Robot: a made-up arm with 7 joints. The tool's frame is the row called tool. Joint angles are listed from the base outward. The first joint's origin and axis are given. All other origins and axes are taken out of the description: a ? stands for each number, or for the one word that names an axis. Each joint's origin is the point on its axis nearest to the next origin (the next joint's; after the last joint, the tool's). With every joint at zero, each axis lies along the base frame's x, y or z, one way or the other. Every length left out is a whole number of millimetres.
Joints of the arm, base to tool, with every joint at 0 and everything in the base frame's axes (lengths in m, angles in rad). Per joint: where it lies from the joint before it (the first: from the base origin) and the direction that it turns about. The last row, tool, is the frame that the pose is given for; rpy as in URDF.
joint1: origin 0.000 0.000 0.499 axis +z
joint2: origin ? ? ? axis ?
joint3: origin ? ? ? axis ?
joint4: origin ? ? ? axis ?
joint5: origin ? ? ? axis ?
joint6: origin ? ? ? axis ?
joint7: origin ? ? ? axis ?
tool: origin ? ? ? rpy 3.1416 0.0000 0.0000
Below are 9 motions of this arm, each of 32 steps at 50 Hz.
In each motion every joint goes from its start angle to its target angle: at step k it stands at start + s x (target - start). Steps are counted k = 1, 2, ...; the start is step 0. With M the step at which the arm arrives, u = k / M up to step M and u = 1 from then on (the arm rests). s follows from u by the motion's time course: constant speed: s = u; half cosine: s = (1 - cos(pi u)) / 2; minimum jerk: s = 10 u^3 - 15 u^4 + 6 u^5.
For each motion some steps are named. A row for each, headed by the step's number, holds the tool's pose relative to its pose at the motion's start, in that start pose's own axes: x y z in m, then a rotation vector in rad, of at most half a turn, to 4 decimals.
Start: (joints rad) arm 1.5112 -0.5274 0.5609 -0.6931 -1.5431 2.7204 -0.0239
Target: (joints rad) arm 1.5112 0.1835 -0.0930 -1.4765 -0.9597 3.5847 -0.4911
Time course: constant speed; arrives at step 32
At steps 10, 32:
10: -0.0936 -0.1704 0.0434 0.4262 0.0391 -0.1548
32: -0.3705 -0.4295 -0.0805 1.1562 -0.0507 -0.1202

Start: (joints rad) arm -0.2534 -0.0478 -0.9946 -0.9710 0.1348 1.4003 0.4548
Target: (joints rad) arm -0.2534 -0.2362 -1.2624 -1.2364 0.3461 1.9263 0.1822
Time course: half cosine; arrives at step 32
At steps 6, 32:
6: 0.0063 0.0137 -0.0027 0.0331 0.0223 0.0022
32: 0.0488 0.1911 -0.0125 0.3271 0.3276 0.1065

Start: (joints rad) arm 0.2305 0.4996 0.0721 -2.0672 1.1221 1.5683 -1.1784
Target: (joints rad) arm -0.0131 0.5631 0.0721 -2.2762 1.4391 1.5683 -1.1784
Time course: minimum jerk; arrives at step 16
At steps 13, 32:
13: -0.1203 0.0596 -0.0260 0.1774 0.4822 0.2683
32: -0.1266 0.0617 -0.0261 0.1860 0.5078 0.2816

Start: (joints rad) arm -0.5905 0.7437 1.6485 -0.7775 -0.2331 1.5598 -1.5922
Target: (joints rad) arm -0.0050 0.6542 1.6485 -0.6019 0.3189 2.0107 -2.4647
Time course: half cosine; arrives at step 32
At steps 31, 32:
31: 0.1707 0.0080 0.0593 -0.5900 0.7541 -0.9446
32: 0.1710 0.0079 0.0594 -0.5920 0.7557 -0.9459

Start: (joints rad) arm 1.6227 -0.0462 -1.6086 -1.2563 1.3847 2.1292 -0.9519
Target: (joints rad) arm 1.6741 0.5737 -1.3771 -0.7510 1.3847 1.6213 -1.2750
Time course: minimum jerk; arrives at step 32
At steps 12, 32:
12: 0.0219 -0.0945 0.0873 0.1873 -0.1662 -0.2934
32: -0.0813 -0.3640 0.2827 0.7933 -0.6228 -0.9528

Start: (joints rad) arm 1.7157 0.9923 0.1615 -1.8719 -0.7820 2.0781 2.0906
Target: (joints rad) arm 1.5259 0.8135 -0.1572 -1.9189 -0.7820 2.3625 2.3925
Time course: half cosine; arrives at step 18
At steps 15, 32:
15: 0.2117 0.0264 0.0470 0.0820 -0.0783 0.7012
32: 0.2261 0.0321 0.0509 0.0872 -0.0825 0.7519

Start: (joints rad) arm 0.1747 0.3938 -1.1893 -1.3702 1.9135 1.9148 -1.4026
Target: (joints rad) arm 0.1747 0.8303 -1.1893 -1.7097 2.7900 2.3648 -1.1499
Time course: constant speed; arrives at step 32
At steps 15, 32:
15: -0.1268 0.0238 -0.0074 -0.2811 0.1745 0.4054
32: -0.2630 0.0118 -0.0526 -0.7009 0.4114 0.7983

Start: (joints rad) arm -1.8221 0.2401 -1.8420 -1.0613 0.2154 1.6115 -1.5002
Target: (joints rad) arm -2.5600 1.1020 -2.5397 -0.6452 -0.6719 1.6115 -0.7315
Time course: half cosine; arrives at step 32
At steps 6, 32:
6: -0.0058 -0.0030 -0.0198 -0.0716 -0.1946 0.1134
32: 0.1941 -0.0409 0.0011 -1.4990 -2.1013 0.6357

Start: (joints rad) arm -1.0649 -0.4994 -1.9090 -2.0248 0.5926 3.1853 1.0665
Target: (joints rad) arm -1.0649 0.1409 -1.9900 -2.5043 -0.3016 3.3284 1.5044
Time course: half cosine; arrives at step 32
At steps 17, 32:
17: -0.0861 0.0377 -0.0155 -0.0547 0.1857 -0.5170
32: -0.1222 0.1042 -0.0211 -0.1429 0.3069 -0.8957

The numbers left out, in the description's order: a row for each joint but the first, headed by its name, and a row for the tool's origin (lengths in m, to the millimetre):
joint2: xyz 0.000 0.000 0.000, axis +y
joint3: xyz 0.000 0.000 0.203, axis +z
joint4: xyz 0.070 0.000 0.000, axis -y
joint5: xyz -0.064 0.000 0.297, axis +z
joint6: xyz 0.000 0.000 0.000, axis -y
joint7: xyz 0.110 0.000 0.000, axis -z
tool: xyz 0.000 0.000 0.000

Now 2 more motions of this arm.
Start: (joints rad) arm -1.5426 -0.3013 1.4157 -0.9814 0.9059 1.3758 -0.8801
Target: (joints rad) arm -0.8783 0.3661 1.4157 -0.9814 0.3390 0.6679 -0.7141
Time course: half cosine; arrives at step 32
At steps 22, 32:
22: -0.0408 0.0144 0.0533 0.6404 -0.3183 -0.0748
32: -0.0520 0.0192 0.0963 0.8229 -0.4639 -0.1146

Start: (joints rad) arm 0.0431 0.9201 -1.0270 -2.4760 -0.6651 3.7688 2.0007
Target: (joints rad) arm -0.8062 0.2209 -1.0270 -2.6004 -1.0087 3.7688 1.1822
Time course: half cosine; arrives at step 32
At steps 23, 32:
23: 0.1596 0.1121 -0.0768 0.0604 0.1081 -0.0357
32: 0.1813 0.1463 -0.1055 0.0691 0.1822 -0.0675

